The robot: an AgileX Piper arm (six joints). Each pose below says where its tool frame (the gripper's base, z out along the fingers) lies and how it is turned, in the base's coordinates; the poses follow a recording.
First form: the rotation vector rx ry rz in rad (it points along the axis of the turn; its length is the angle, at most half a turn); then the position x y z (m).
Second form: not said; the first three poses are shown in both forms.
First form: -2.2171 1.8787 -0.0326 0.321 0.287 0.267
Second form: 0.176 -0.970 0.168; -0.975 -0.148 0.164; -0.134 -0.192 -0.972; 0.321 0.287 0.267
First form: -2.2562 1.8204 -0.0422 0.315 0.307 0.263
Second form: 0.223 -0.959 0.173; -0.966 -0.194 0.169; -0.128 -0.205 -0.970; 0.315 0.307 0.263
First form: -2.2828 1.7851 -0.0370 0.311 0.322 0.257
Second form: 0.252 -0.953 0.168; -0.959 -0.223 0.174; -0.129 -0.205 -0.970; 0.311 0.322 0.257
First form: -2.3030 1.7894 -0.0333 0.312 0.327 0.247
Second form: 0.256 -0.954 0.155; -0.959 -0.231 0.162; -0.119 -0.190 -0.975; 0.312 0.327 0.247
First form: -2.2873 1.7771 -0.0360 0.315 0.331 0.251
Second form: 0.258 -0.951 0.168; -0.957 -0.229 0.176; -0.129 -0.206 -0.970; 0.315 0.331 0.251
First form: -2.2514 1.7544 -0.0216 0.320 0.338 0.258
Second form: 0.260 -0.948 0.186; -0.952 -0.219 0.214; -0.162 -0.233 -0.959; 0.320 0.338 0.258
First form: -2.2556 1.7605 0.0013 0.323 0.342 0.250
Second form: 0.258 -0.951 0.170; -0.951 -0.219 0.219; -0.171 -0.218 -0.961; 0.323 0.342 0.250
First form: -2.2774 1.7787 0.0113 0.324 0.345 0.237
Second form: 0.254 -0.956 0.147; -0.954 -0.223 0.201; -0.159 -0.192 -0.968; 0.324 0.345 0.237
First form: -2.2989 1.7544 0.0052 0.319 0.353 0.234
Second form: 0.275 -0.950 0.147; -0.949 -0.244 0.199; -0.153 -0.194 -0.969; 0.319 0.353 0.234
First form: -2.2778 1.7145 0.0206 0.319 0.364 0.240
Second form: 0.292 -0.943 0.161; -0.939 -0.250 0.237; -0.184 -0.220 -0.958; 0.319 0.364 0.240
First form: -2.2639 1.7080 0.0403 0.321 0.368 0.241
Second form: 0.291 -0.943 0.159; -0.935 -0.245 0.257; -0.203 -0.223 -0.953; 0.321 0.368 0.241
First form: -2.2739 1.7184 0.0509 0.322 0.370 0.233
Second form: 0.288 -0.947 0.145; -0.936 -0.246 0.250; -0.201 -0.208 -0.957; 0.322 0.370 0.233
